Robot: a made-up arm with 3 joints.
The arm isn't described. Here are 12 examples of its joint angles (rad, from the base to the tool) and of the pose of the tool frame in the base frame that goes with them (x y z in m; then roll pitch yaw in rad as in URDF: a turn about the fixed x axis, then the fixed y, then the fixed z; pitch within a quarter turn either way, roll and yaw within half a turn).
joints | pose
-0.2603 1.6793 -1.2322 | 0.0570 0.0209 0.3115 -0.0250 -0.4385 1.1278
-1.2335 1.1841 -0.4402 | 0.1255 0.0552 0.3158 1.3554 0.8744 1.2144
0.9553 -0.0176 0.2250 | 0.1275 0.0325 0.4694 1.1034 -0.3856 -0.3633
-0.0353 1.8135 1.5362 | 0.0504 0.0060 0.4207 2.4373 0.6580 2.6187
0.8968 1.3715 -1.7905 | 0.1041 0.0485 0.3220 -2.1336 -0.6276 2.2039
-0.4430 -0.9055 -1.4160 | 0.2715 -0.1465 0.2166 -0.9376 -0.4527 -0.9892
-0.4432 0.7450 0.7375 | 0.1909 0.0668 0.3604 1.9140 1.0236 1.2060
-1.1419 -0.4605 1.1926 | 0.2889 -0.0575 0.1585 -1.2042 1.1997 3.1162
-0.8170 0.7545 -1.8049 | 0.1835 0.0367 0.2136 -0.4259 -0.1459 0.4661
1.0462 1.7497 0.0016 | -0.0042 -0.0095 0.2456 -0.4053 -0.0438 1.1183
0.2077 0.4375 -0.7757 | 0.2020 0.0535 0.3366 0.0672 -0.4157 -0.1020
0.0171 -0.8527 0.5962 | 0.3101 -0.0948 0.3917 1.1670 0.7023 -0.9722
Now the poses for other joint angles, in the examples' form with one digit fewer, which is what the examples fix.
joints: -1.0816 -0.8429 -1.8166
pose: 0.191 -0.158 0.135 -1.686 0.034 -0.528
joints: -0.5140 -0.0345 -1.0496
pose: 0.257 -0.003 0.215 -0.397 0.046 -0.472
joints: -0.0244 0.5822 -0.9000
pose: 0.193 0.057 0.307 -0.039 -0.277 0.066
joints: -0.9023 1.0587 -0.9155
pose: 0.124 0.059 0.282 0.421 0.464 0.585
